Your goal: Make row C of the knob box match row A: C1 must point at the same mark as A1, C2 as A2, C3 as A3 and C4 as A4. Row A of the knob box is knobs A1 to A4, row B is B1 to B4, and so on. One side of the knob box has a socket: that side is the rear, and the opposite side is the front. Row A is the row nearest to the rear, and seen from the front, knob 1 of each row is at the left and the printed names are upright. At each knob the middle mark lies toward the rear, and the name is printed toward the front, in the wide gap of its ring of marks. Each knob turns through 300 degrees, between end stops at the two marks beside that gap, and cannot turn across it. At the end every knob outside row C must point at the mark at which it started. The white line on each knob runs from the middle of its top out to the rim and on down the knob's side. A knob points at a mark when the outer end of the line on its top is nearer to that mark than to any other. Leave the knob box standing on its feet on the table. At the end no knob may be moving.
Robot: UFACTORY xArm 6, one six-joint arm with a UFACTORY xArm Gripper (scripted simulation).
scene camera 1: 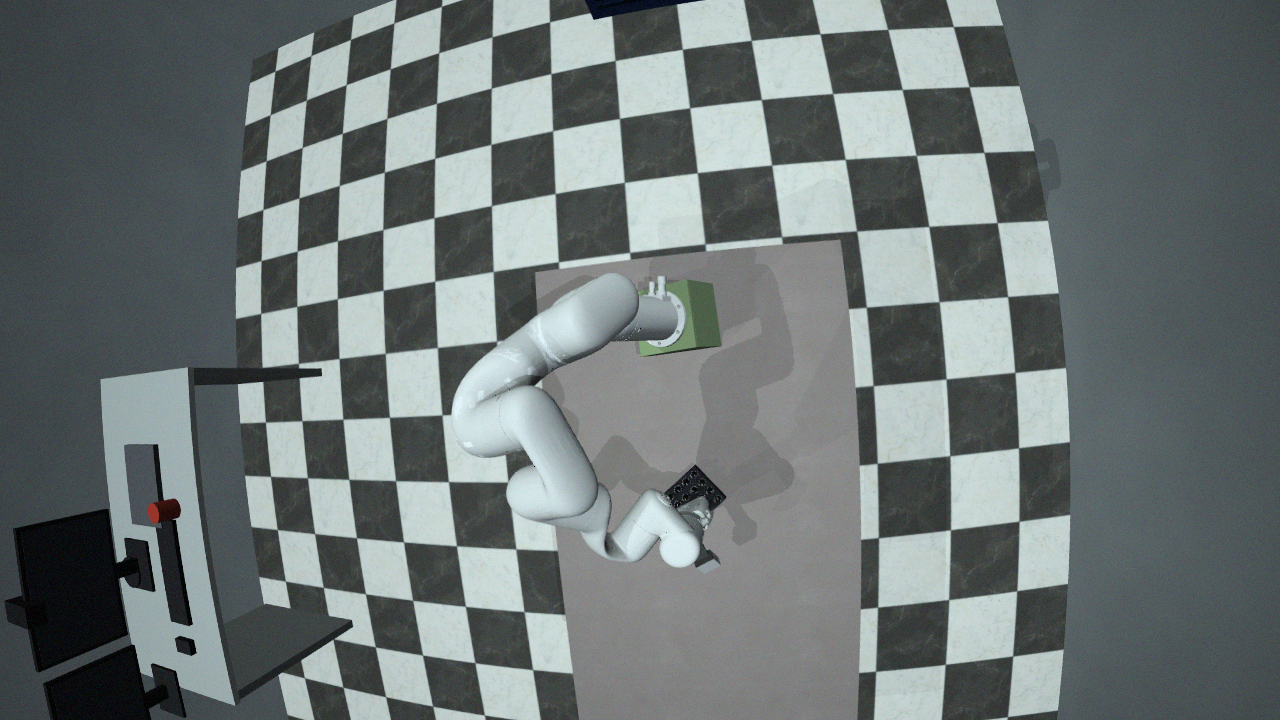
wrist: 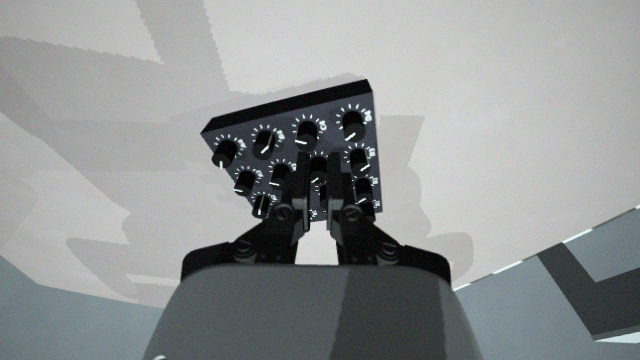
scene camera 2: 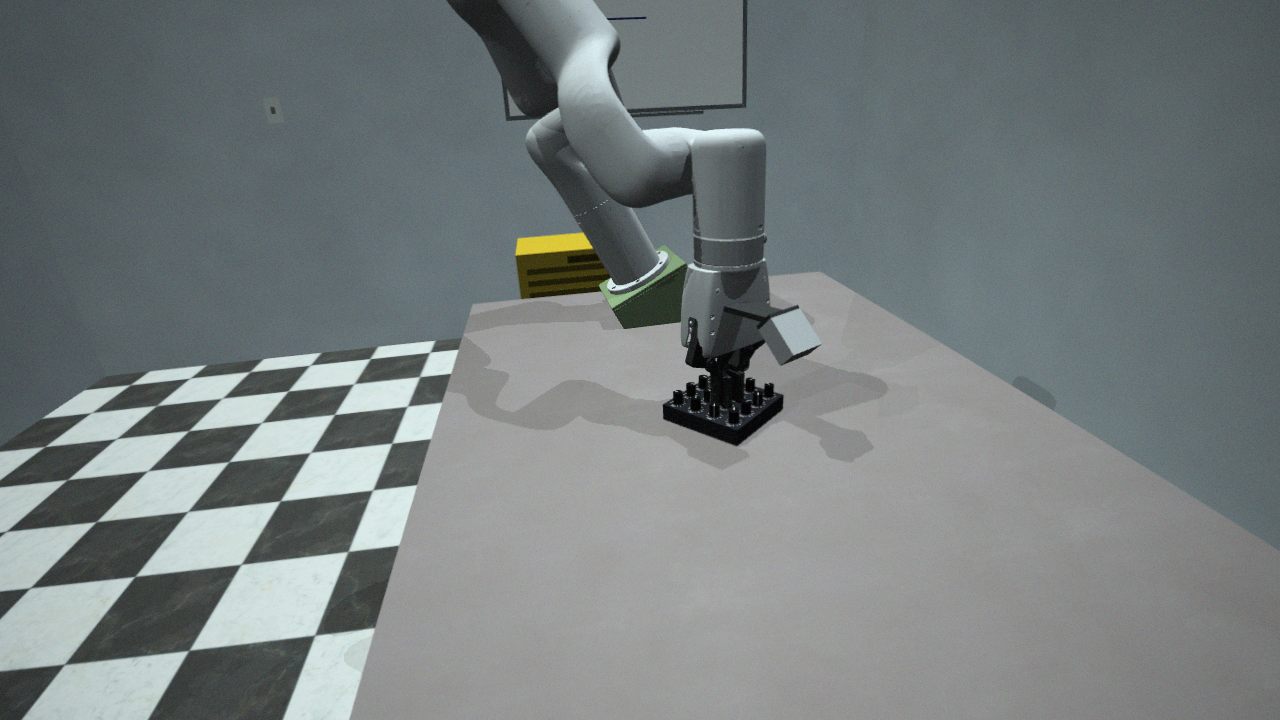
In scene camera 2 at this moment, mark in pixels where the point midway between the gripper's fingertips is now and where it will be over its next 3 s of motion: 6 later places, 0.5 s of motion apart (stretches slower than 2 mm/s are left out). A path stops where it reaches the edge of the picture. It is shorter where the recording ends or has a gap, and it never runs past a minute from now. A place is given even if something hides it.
My gripper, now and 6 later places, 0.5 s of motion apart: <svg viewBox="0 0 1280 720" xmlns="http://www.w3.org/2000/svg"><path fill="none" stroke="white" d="M726 401L727 392L727 375L743 365L746 366L746 378L746 390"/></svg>
